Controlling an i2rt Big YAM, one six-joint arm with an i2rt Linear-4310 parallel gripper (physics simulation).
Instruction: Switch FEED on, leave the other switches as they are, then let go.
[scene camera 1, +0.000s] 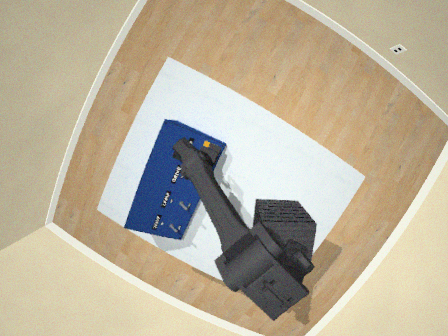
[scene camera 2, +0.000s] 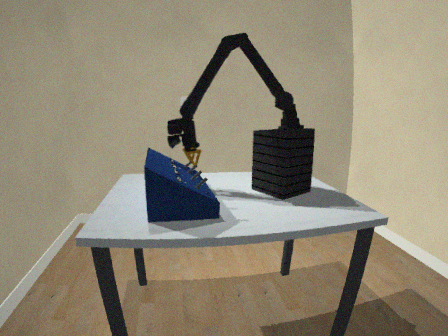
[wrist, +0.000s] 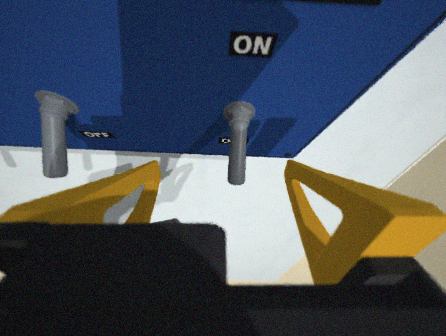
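Where they show: gripper, between the fingertips: (scene camera 2: 193, 164) (wrist: 222, 167); arm's base, origin of its link: (scene camera 1: 289, 256) (scene camera 2: 290, 129).
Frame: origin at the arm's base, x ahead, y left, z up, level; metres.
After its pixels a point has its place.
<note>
A blue sloped switch panel (scene camera 1: 149, 175) {z -0.119, x 0.610, y 0.033 m} (scene camera 2: 172, 197) {z -0.208, x 0.526, y 0.298 m} (wrist: 175, 60) {z -0.183, x 0.497, y -0.100 m} carries a row of grey levers. The FEED lever (wrist: 237, 155) {z -0.174, x 0.451, y -0.138 m} is the rightmost in the wrist view; it points down to its partly covered lower label, away from the ON label (wrist: 253, 45) {z -0.178, x 0.508, y -0.135 m}. The neighbouring lever (wrist: 54, 145) {z -0.176, x 0.442, y -0.023 m} also points down, beside an OFF label. My gripper (scene camera 2: 193, 164) {z -0.183, x 0.431, y -0.131 m} (wrist: 222, 167) {z -0.183, x 0.431, y -0.131 m} is open and empty, just above the panel's lower slope. Its yellow fingertips stand on either side of the FEED lever's outer end in the wrist view. The arm hides the FEED lever in the first scene view.
The lamp lever (scene camera 1: 185, 205) {z -0.173, x 0.425, y 0.092 m} and the valve lever (scene camera 1: 174, 228) {z -0.177, x 0.421, y 0.214 m} stand farther along the panel. The arm's black ribbed base block (scene camera 1: 287, 215) {z -0.094, x 0.065, y -0.110 m} (scene camera 2: 282, 162) {z -0.134, x 0.077, y 0.107 m} stands on the white table (scene camera 1: 300, 155) {z -0.295, x 0.088, y -0.339 m} (scene camera 2: 250, 222) {z -0.295, x 0.269, y 0.334 m}, to the right of the panel in the second scene view.
</note>
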